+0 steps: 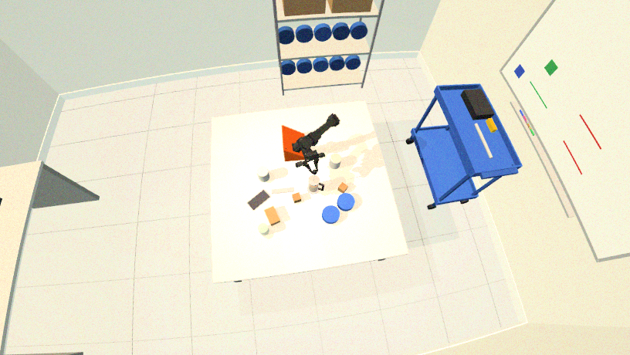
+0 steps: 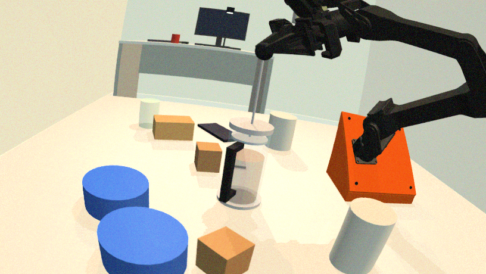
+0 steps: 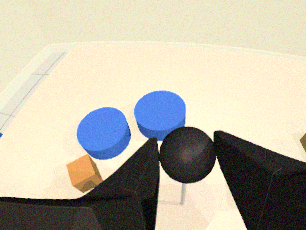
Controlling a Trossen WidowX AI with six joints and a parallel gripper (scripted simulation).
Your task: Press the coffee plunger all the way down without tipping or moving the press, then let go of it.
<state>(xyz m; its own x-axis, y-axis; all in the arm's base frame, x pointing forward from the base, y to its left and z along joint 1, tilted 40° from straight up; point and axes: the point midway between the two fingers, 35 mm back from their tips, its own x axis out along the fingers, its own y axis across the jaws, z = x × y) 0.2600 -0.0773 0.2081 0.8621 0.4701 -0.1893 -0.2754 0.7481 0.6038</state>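
Right now the coffee press is 10 mm to the left of my gripper tip and 140 mm below it. From my gripper tip the other things lie so: dark flat slab (20 mm ahead, 390 mm to the right, 270 mm below).
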